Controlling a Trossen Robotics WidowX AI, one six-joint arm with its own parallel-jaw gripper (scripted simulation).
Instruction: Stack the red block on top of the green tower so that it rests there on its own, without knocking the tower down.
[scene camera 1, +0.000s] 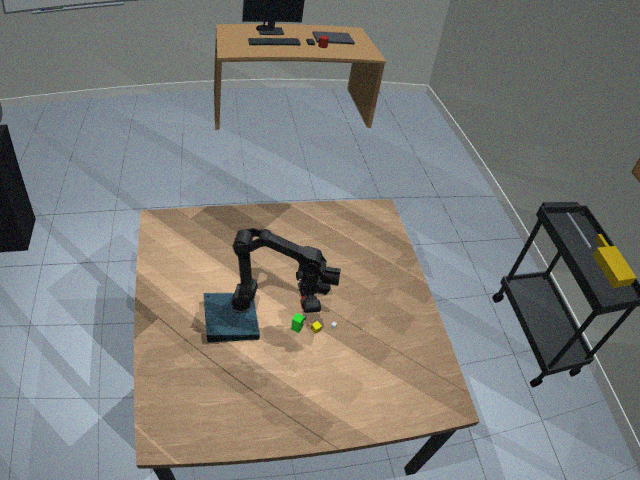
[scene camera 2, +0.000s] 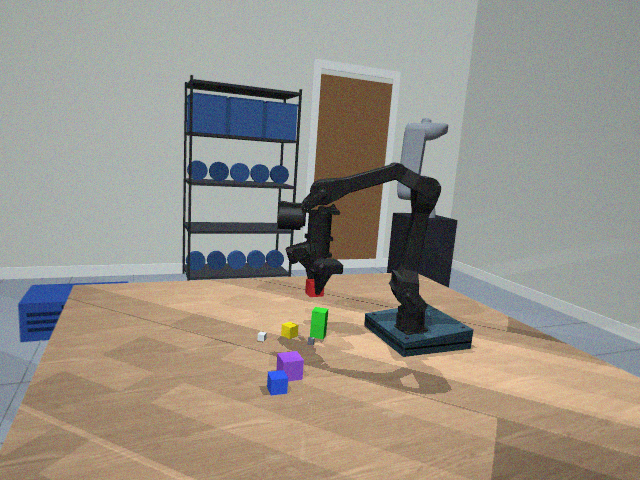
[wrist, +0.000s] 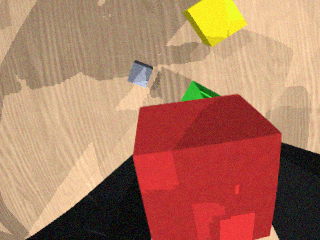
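A red block (wrist: 215, 161) is carried by the gripper (scene camera 2: 314, 292). The gripper is also visible in scene camera 1 (scene camera 1: 305, 304) and in the wrist view (wrist: 197, 155).
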